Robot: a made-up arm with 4 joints. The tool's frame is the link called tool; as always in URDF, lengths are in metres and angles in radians.
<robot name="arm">
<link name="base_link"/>
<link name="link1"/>
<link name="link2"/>
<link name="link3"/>
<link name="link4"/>
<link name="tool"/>
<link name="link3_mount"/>
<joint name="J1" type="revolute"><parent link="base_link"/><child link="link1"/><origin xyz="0 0 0.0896" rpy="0 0 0"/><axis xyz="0 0 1"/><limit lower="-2.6" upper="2.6" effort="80" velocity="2.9"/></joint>
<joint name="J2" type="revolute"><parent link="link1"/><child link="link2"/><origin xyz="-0.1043 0.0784 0.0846" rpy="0 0 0"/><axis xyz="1 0 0"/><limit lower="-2.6" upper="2.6" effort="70" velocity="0.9"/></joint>
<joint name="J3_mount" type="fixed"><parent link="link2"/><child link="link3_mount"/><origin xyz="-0.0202 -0.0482 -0.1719" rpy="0 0 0"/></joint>
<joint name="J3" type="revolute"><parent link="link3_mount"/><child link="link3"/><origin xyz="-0.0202 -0.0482 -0.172" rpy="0 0 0"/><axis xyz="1 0 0"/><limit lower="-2.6" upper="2.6" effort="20" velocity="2.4"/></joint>
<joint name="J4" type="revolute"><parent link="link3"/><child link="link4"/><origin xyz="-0.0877 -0.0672 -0.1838" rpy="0 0 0"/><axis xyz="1 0 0"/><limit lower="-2.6" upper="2.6" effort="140" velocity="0.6"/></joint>
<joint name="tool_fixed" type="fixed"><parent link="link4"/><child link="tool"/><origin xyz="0.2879 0.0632 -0.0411" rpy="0 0 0"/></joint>
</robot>
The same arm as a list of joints. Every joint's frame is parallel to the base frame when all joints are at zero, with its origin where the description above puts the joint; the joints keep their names.
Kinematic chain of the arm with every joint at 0, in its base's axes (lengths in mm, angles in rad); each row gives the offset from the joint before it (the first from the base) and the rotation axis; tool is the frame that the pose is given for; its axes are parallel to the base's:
J1: xyz 0.0 0.0 89.6 axis +z
J2: xyz -104.3 78.4 84.6 axis +x
J3: xyz -40.4 -96.4 -343.9 axis +x
J4: xyz -87.7 -67.2 -183.8 axis +x
tool: xyz 287.9 63.2 -41.1
Joint limits (rad, base to tool): -2.6000..2.6000 -2.6000..2.6000 -2.6000..2.6000 -2.6000..2.6000

